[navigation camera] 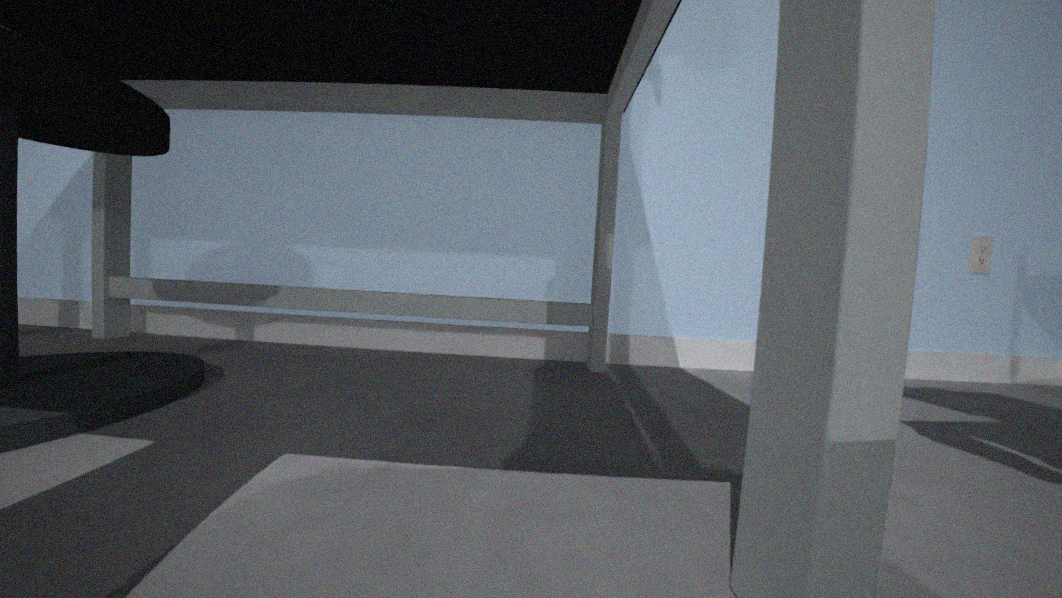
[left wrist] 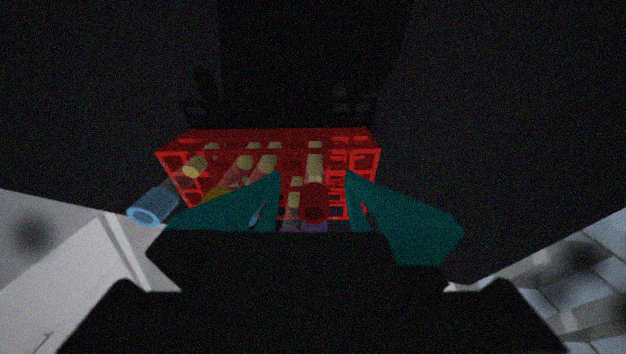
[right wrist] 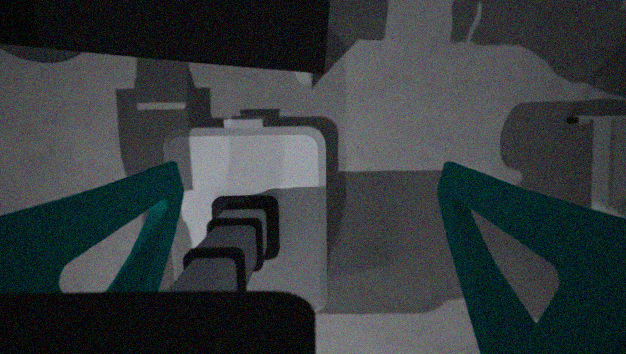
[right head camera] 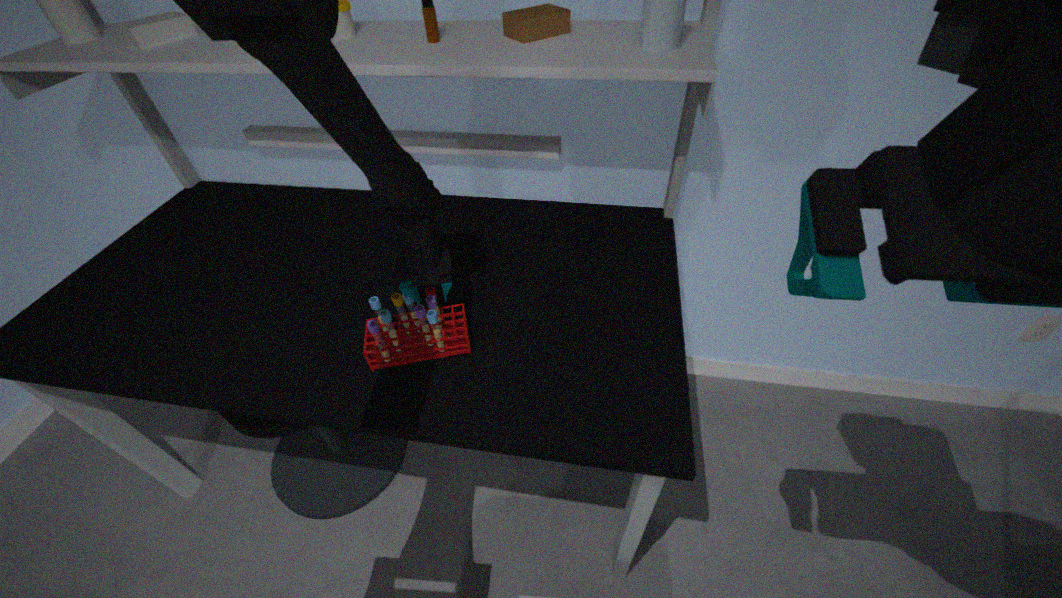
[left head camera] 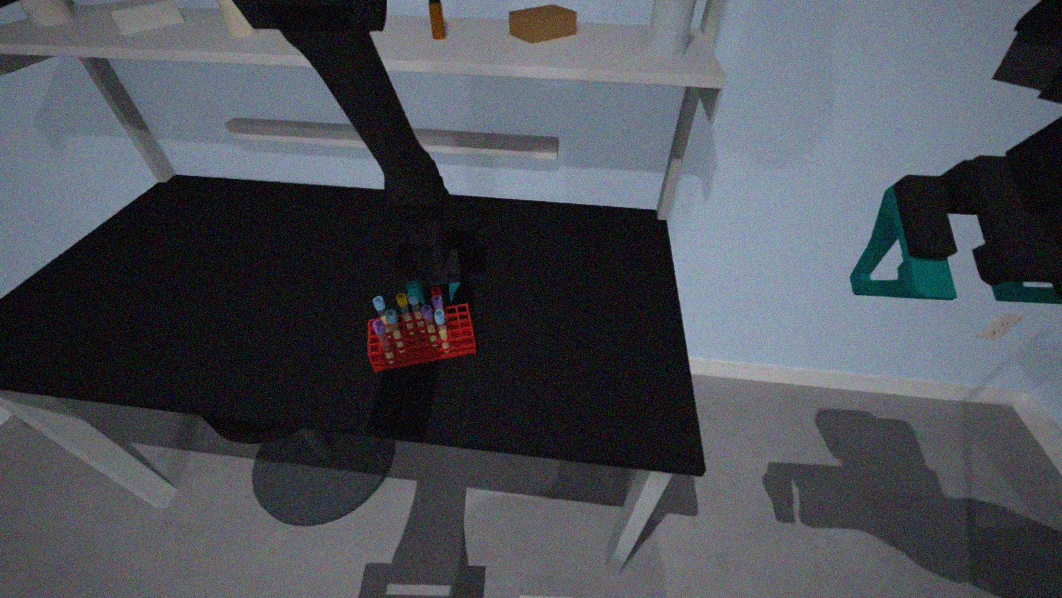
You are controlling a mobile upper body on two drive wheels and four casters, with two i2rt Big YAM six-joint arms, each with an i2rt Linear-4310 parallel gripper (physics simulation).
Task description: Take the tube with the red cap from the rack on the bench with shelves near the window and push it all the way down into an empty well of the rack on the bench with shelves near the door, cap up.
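Frame: origin at the left arm's base, x ahead, y left, z up, level; metres.
Where they show: left gripper, fingertip midpoint: (left wrist: 312, 177) (right head camera: 432, 301) (left head camera: 437, 301); right gripper, fingertip midpoint: (right wrist: 310, 176) (right head camera: 867, 287) (left head camera: 924, 288).
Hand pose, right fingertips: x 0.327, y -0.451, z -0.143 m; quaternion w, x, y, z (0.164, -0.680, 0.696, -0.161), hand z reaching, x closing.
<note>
Things, the pixels of their top centre, and the offset from my right fingertips. "pt": a spot on its surface instead. Level surfaces: height alone.
- red-capped tube at its top centre: (left wrist: 314, 214) (left head camera: 435, 289) (right head camera: 430, 289) 0.387 m ahead, 0.458 m left, 0.385 m down
- red rack at its top centre: (left wrist: 273, 190) (left head camera: 420, 327) (right head camera: 415, 327) 0.344 m ahead, 0.490 m left, 0.447 m down
- black bench top at its surface level: 0.505 m down
- shelf at its surface level: 0.048 m down
- orange bottle at a spot on its surface: (left head camera: 437, 22) (right head camera: 431, 26) pt 0.738 m ahead, 0.465 m left, 0.019 m down
- brown box at a spot on its surface: (right head camera: 534, 26) (left head camera: 542, 26) pt 0.735 m ahead, 0.266 m left, 0.022 m down
- round stool at a spot on its surface: (left head camera: 319, 490) (right head camera: 333, 484) pt 0.333 m ahead, 0.944 m left, 1.236 m down
- bench leg at a spot on its surface: (navigation camera: 802, 297) pt 0.159 m ahead, 0.045 m left, 1.045 m down
The red-capped tube (left head camera: 436, 292) (right head camera: 431, 294) (left wrist: 313, 202) stands cap up in the red rack (left head camera: 473, 338) (right head camera: 467, 338) (left wrist: 280, 136) on the black bench top (left head camera: 579, 334) (right head camera: 579, 334). Purple, blue and yellow-capped tubes stand near it. My left gripper (left head camera: 434, 291) (right head camera: 428, 290) (left wrist: 312, 177) is partly open at the rack's far side, its fingers to either side of the red cap with gaps, not gripping it. The fingers partly hide neighbouring tubes. My right gripper (left head camera: 973, 291) (right head camera: 902, 289) (right wrist: 310, 176) is wide open and empty, to the right of the bench. A second rack does not show.
A shelf (left head camera: 483, 57) (right head camera: 483, 63) above the bench's back holds an orange bottle (left head camera: 437, 22) (right head camera: 431, 26) and a brown box (left head camera: 542, 26) (right head camera: 535, 24). A round stool (left head camera: 319, 490) (right head camera: 334, 482) stands at the bench's front. A bench leg (navigation camera: 802, 297) rises close at right in the navigation view.
</note>
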